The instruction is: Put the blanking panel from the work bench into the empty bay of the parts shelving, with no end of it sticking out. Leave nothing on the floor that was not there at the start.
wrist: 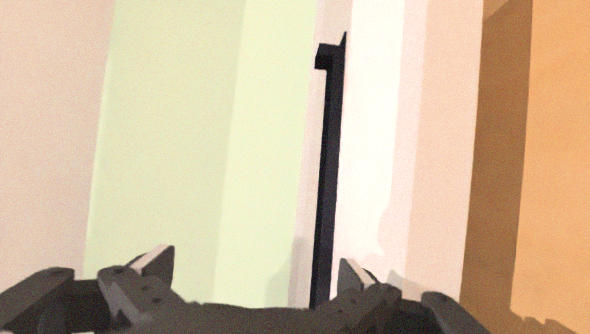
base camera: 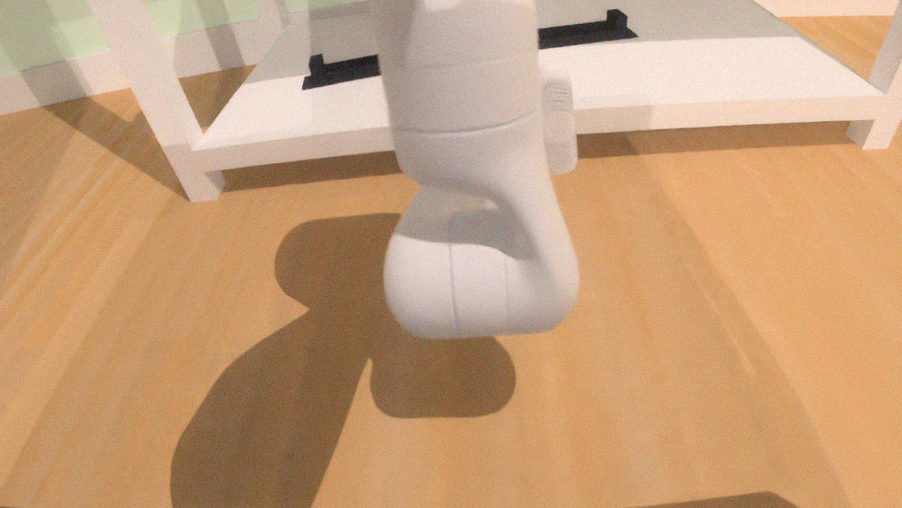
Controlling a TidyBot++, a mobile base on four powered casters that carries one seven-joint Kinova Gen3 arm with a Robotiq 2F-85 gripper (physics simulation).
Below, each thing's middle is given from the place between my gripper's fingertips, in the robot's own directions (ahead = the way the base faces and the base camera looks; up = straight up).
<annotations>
My hand is 180 mm short of the blanking panel [wrist: 331,58], 60 mm above it and 10 mm to the right of it.
</annotations>
